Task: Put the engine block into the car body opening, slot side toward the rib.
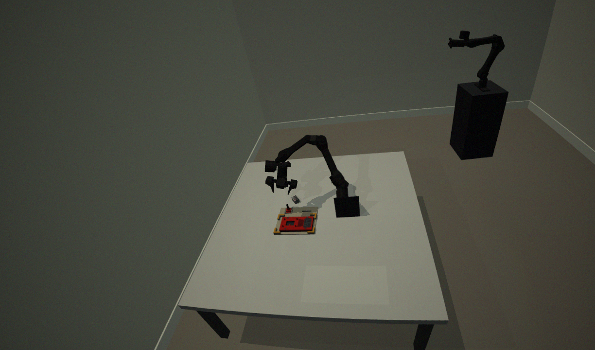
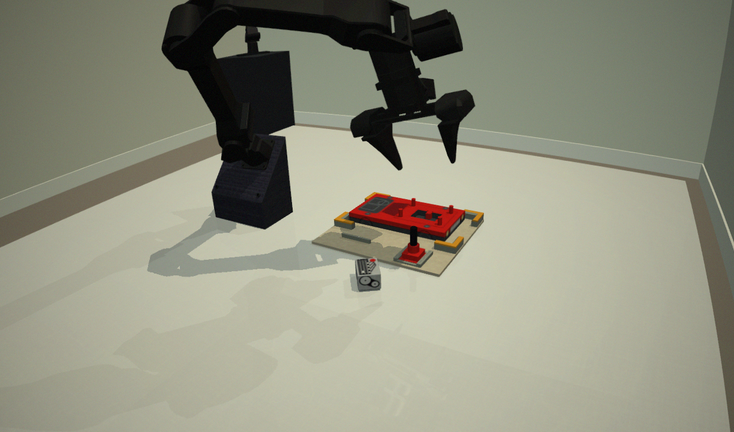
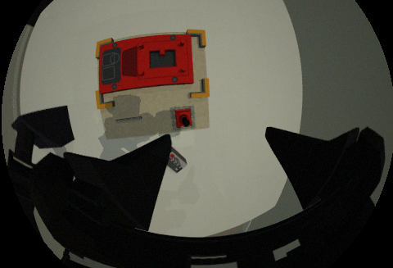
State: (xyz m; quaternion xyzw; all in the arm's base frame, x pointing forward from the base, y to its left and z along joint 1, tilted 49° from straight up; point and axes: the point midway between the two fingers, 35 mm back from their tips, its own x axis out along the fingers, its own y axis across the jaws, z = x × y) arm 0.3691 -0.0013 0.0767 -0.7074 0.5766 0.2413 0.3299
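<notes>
My gripper tip is now 60 mm past the engine block, 100 mm to the left of it and 150 mm above it. Also, from my gripper tip: black peg 20 mm behind, 10 mm to the right, 130 mm below.
</notes>
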